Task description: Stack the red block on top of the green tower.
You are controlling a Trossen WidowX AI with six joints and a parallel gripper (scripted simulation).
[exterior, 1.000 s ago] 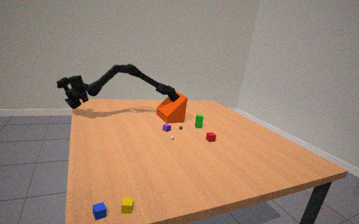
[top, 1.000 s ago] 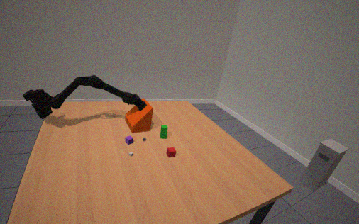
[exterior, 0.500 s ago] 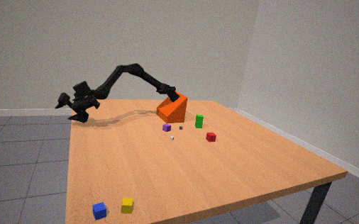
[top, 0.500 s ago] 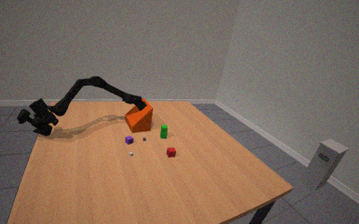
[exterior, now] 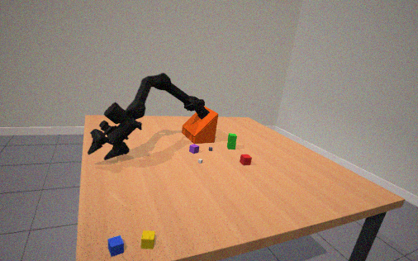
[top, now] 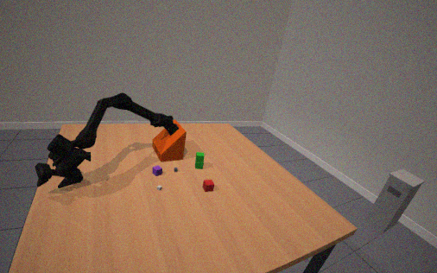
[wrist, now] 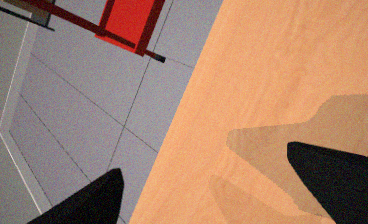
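Right now the red block is 90 mm ahead of my gripper tip, 670 mm to the left of it and 20 mm below it. The rest, counted from my gripper tip: blue cube: 480 mm ahead, 30 mm to the left, 20 mm below; then yellow cube: 480 mm ahead, 110 mm to the left, 20 mm below; then purple cube: 80 mm behind, 460 mm to the left, 20 mm below.
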